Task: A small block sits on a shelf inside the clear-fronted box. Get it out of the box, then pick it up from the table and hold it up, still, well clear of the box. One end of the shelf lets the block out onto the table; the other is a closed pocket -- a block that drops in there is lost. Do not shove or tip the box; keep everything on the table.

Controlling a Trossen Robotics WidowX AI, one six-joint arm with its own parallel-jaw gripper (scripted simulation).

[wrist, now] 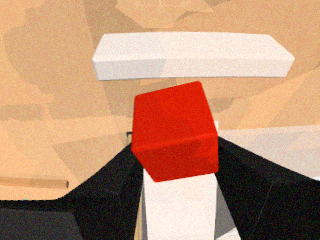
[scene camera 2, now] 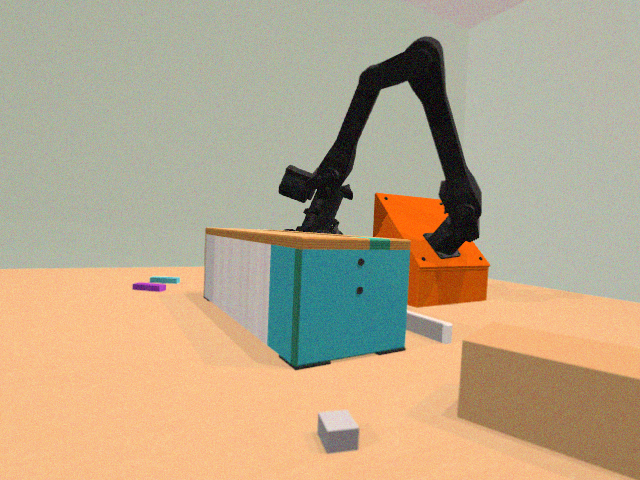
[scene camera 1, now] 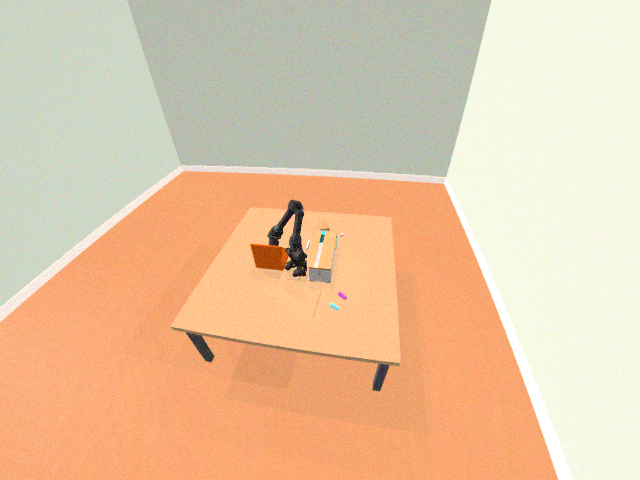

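Note:
Scene camera 2 gives me a box (scene camera 2: pixel 312 298), a grey cube (scene camera 2: pixel 338 431) and a tan block (scene camera 2: pixel 566 394). There is a red block as well, but scene camera 2 does not show it, since it is hidden by the box. In the wrist view I find the red block (wrist: pixel 173 135), along with my gripper (wrist: pixel 176 143) and the box (wrist: pixel 141 55), while the tan block is out of frame in the wrist view. Scene camera 1 shows me the box (scene camera 1: pixel 320 268).

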